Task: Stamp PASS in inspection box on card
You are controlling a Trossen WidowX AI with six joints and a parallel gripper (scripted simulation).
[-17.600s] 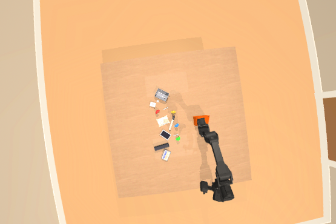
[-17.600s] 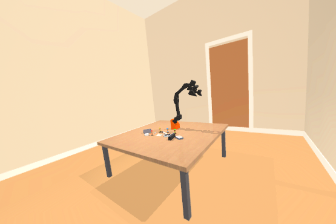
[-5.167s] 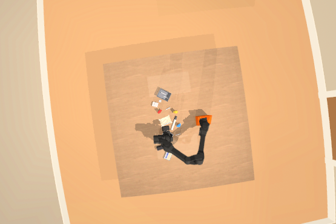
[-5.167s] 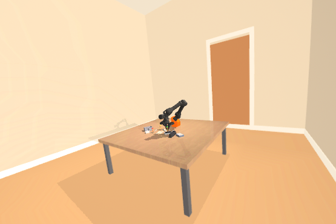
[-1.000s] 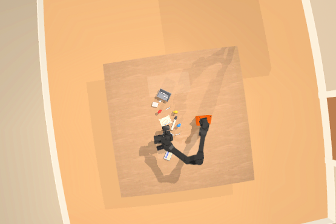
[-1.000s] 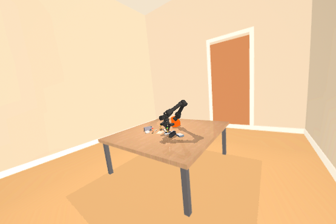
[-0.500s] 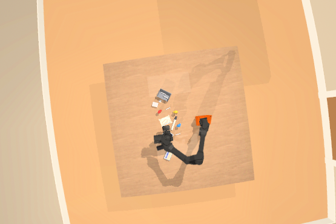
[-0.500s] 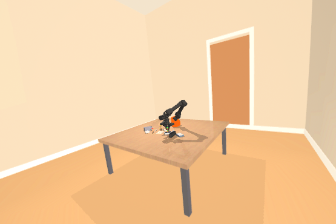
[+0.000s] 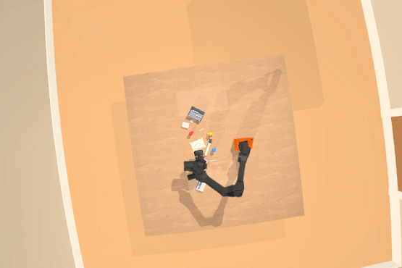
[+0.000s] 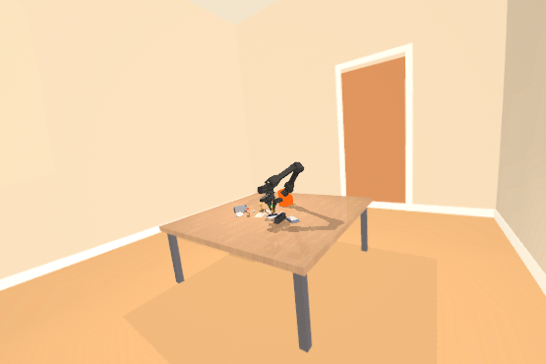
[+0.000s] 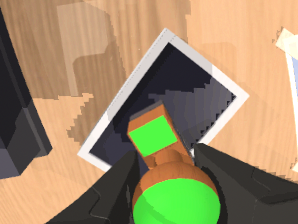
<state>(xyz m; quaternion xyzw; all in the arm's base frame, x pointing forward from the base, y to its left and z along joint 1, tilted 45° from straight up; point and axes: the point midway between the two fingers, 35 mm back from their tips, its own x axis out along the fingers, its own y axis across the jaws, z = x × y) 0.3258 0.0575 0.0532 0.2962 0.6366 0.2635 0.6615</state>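
The ink pad lies 4 cm below my gripper tip. Round my gripper tip: white card (13 cm to the right, 5 cm below); then black block (10 cm to the left, 5 cm ahead, 3 cm below); then blue-knobbed stamp (11 cm behind, 7 cm to the right, 3 cm below).
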